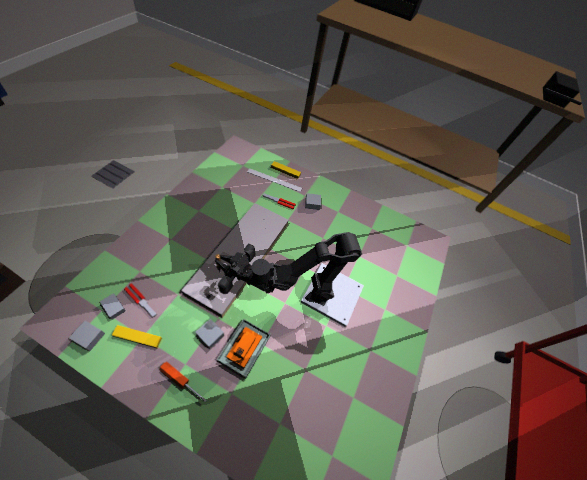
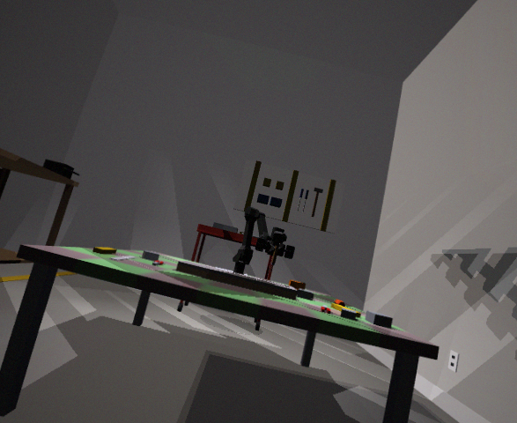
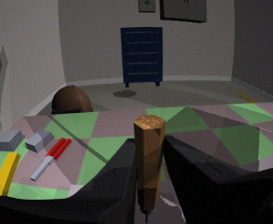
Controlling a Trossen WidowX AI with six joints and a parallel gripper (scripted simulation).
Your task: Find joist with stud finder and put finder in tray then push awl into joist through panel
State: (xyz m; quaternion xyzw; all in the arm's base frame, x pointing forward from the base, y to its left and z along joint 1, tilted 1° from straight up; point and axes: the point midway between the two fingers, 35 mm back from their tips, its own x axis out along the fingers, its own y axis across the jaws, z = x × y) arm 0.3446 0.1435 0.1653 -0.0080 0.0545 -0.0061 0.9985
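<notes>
My gripper tip is 60 mm above the awl. Round my gripper tip: ruler 620 mm to the right, 190 mm below, 100 mm ahead; then glass-like tray 220 mm behind, 180 mm below, 170 mm to the left; then orange stud finder 220 mm behind, 190 mm to the left, 140 mm below.
</notes>
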